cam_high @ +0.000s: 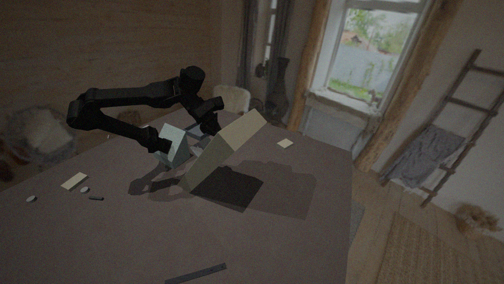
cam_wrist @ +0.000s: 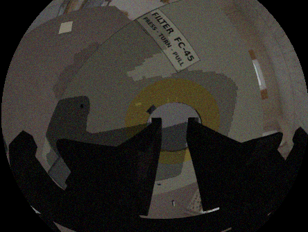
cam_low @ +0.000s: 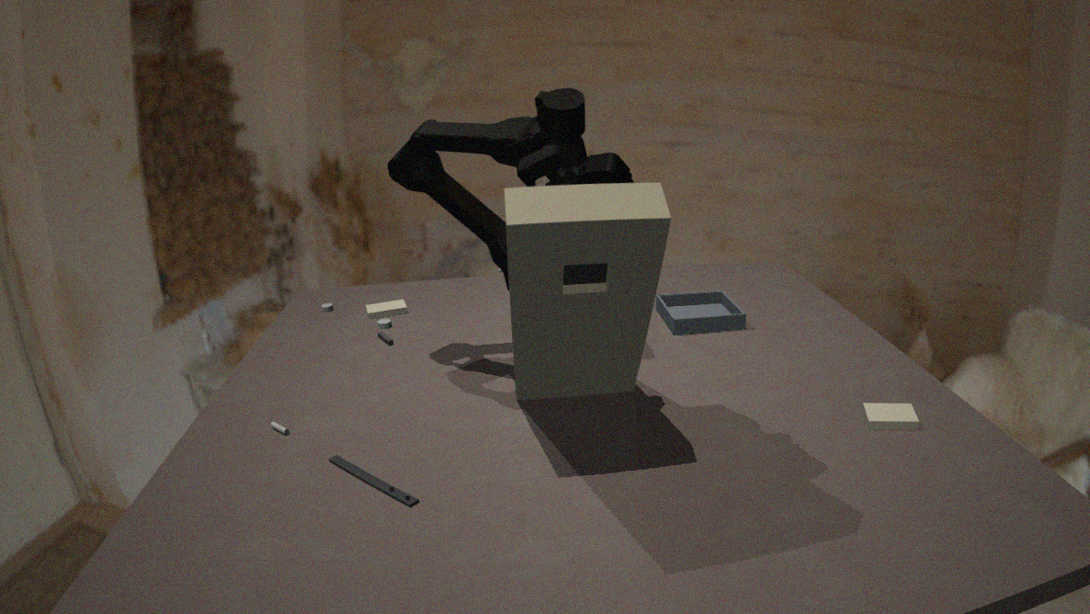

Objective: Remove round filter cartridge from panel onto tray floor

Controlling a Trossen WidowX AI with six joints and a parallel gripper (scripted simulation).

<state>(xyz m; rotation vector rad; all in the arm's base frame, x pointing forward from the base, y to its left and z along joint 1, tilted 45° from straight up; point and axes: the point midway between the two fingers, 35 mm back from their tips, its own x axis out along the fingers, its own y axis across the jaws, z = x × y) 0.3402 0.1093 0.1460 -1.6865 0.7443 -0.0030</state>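
Now: the round filter cartridge 10 mm below my gripper tip and 10 mm ahead of it. The rest, counted from my gripper tip: blue tray 390 mm behind, 310 mm to the left, 250 mm below; then service panel 80 mm below, 40 mm behind.
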